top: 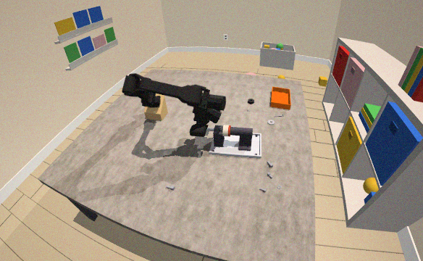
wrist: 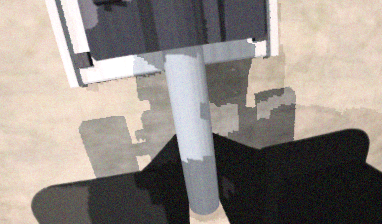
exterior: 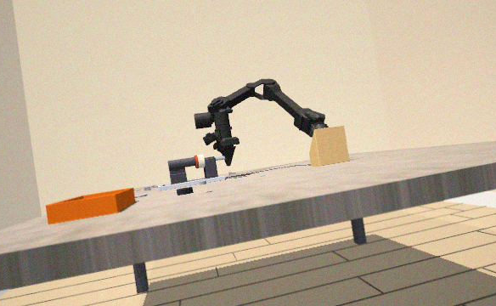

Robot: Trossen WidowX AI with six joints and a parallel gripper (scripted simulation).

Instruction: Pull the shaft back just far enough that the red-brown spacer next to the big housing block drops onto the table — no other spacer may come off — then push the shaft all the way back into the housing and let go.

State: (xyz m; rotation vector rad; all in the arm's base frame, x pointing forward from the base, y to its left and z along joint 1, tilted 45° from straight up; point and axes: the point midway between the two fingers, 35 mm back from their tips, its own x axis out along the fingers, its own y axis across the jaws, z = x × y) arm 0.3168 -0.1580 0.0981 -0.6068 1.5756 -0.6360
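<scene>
Now: gripper tip 7 cm short of the shaft and 3 cm below it. Round my gripper tip: black disc 20 cm ahead, 38 cm to the left, 4 cm below; red-brown spacer 12 cm ahead, 3 cm above; orange tray 39 cm ahead, 44 cm to the left, 4 cm below.
</scene>
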